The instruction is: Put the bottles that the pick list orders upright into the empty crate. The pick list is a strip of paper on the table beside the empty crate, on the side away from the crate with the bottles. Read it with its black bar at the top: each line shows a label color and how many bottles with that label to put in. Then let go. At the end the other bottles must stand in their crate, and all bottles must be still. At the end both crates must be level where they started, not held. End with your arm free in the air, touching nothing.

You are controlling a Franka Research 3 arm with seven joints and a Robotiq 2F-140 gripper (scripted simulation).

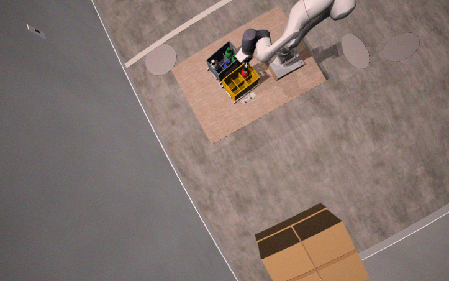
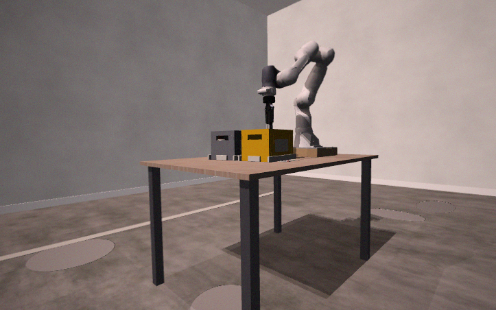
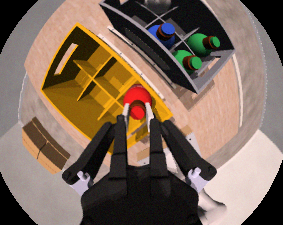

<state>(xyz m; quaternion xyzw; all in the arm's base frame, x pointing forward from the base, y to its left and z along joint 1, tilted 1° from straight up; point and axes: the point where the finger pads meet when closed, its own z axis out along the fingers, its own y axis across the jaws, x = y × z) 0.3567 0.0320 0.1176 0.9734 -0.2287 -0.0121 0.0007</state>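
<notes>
Right now my hand is 80 mm above the red bottle. From my hand the other things lie so: blue bottle: 130 mm to the right, 120 mm ahead, 100 mm below; yellow crate: 100 mm below, 70 mm ahead, 60 mm to the left; grey crate: 170 mm to the right, 140 mm ahead, 100 mm below.
</notes>
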